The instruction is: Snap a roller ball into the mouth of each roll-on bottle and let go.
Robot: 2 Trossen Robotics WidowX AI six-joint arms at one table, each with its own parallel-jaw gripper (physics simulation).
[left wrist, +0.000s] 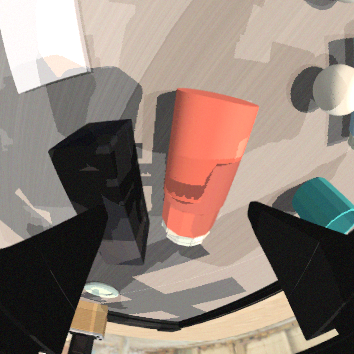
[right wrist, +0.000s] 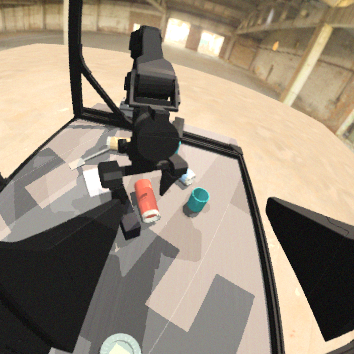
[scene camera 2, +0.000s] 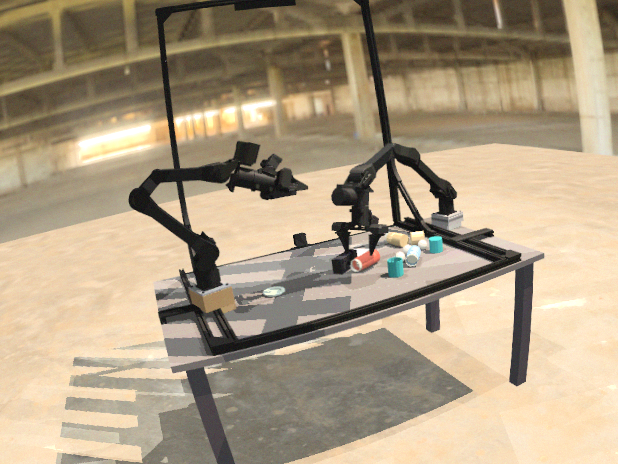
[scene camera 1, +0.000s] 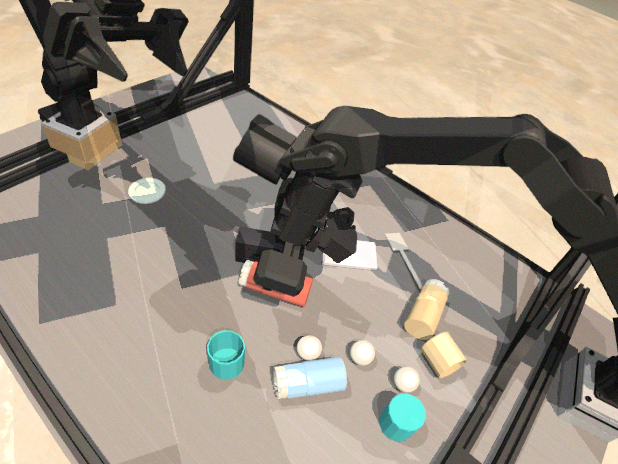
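Pixels of known places: left gripper, fingertip midpoint: point(left wrist: 178, 210) point(right wrist: 142, 198) point(scene camera 2: 359, 254); right gripper, fingertip midpoint: point(right wrist: 194, 205) point(scene camera 2: 302, 190) point(scene camera 1: 157, 76); left arm's base, link origin: point(scene camera 2: 447, 212) point(scene camera 1: 615, 388); right arm's base, link origin: point(left wrist: 83, 334) point(scene camera 2: 209, 285) point(scene camera 1: 79, 117).
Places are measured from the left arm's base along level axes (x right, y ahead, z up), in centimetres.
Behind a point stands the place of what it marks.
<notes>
A red bottle point(scene camera 1: 305, 294) @[y 46.2, x -9.3, z -1.9 cm] point(scene camera 2: 367, 261) @[y 52.4, x -11.4, z -3.0 cm] point(left wrist: 207, 135) @[y 48.2, x -7.5, z -1.3 cm] point(right wrist: 145, 197) @[y 52.4, x -8.6, z -1.3 cm] lies on its side, its white-rimmed mouth toward the picture's left in scene camera 1. A light-blue bottle point(scene camera 1: 322, 376) @[y 38.0, x -19.5, z -1.5 cm] point(scene camera 2: 413, 255) @[y 42.5, x -23.1, z -1.8 cm] and a tan bottle point(scene camera 1: 426, 311) @[y 29.3, x -2.2, z -1.2 cm] point(scene camera 2: 397, 239) @[y 31.2, x -2.7, z -2.6 cm] also lie on their sides. One white ball point(scene camera 1: 309, 347) @[y 41.6, x -16.3, z -2.4 cm] point(left wrist: 336, 90) @[y 42.4, x -14.3, z -2.9 cm] is beside the blue bottle; a second ball point(scene camera 1: 362, 352) @[y 35.0, x -12.9, z -2.5 cm] and third ball point(scene camera 1: 406, 379) @[y 28.1, x -13.3, z -2.5 cm] lie to its right. My left gripper point(scene camera 2: 359, 251) @[y 52.9, x -7.9, z -1.1 cm] point(left wrist: 178, 210) @[y 52.9, x -7.9, z -1.1 cm] is open and empty, low at the red bottle. My right gripper point(scene camera 1: 155, 76) @[y 71.3, x -9.0, z 23.8 cm] point(right wrist: 194, 205) @[y 71.3, x -9.0, z 23.8 cm] is open, empty and raised high.
A black block point(scene camera 1: 252, 245) @[y 57.6, x -6.5, z -1.1 cm] point(left wrist: 102, 170) @[y 51.5, x -3.2, z -0.9 cm] lies beside the red bottle. A white block point(scene camera 1: 365, 255) @[y 42.2, x 6.0, z -5.2 cm], spatula point(scene camera 1: 410, 266) @[y 34.4, x 7.9, z -4.6 cm], tan cap point(scene camera 1: 443, 355) @[y 24.7, x -7.7, z -1.5 cm], open teal cup point(scene camera 1: 226, 357) @[y 51.0, x -22.4, z -5.6 cm], closed-top teal cap point(scene camera 1: 402, 417) @[y 26.9, x -19.1, z -1.1 cm] and pale dish point(scene camera 1: 146, 190) @[y 83.5, x -4.0, z -5.3 cm] are on the table.
</notes>
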